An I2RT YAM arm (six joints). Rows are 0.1 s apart.
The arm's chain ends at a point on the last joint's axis. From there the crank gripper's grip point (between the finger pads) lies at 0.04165 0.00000 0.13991 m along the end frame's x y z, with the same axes.
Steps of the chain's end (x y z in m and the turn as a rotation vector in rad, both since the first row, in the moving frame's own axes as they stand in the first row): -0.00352 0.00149 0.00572 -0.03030 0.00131 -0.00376; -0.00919 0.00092 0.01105 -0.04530 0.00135 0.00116; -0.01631 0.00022 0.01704 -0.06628 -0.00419 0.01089; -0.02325 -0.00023 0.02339 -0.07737 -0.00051 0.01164; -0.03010 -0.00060 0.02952 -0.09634 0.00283 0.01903; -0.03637 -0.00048 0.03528 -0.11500 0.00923 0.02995; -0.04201 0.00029 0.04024 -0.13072 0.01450 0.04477; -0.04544 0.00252 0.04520 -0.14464 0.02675 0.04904; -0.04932 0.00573 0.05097 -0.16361 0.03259 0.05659; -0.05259 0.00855 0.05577 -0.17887 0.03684 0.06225
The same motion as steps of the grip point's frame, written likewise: -0.00333 0.00557 0.00560 -0.03030 0.00131 -0.00376; -0.00900 0.00730 0.01085 -0.04530 0.00135 0.00116; -0.01695 0.00994 0.01689 -0.06628 -0.00419 0.01089; -0.02339 0.01107 0.02297 -0.07737 -0.00051 0.01164; -0.02984 0.01365 0.02871 -0.09634 0.00283 0.01903; -0.03534 0.01681 0.03389 -0.11500 0.00923 0.02995; -0.04044 0.02038 0.03831 -0.13072 0.01450 0.04477; -0.04227 0.02472 0.04243 -0.14464 0.02675 0.04904; -0.04552 0.03087 0.04749 -0.16361 0.03259 0.05659; -0.04835 0.03602 0.05169 -0.17887 0.03684 0.06225
